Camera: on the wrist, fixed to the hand. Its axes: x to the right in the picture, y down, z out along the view.
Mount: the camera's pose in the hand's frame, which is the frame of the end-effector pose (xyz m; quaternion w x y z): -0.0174 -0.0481 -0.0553 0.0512 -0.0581 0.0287 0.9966
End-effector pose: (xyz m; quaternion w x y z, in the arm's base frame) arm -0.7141 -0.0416 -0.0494 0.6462 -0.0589 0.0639 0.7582
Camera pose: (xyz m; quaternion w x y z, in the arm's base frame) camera -0.6635 -0.0606 -0.1019 0.7278 -0.0014 -0.0365 -0.6848
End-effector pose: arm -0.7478 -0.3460 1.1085 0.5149 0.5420 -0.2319 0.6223
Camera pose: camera -0.7310 -0.2885 1.0628 0.5557 0.2511 0.5734 -0.5471
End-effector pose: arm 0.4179 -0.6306 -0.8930 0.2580 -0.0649 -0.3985 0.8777
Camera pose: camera 0.4698 -0.5761 -0.8966 0.8539 0.4407 -0.0007 -0.2771
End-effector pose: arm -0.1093 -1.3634 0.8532 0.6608 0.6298 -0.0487 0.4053
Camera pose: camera -0.1169 -1.3176 0.7939 0.3321 0.0663 0.6347 -0.6946
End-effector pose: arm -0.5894 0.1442 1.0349 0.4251 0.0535 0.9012 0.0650
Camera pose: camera -0.6231 0.0902 1.0751 0.0658 -0.8743 -0.0012 -0.4809
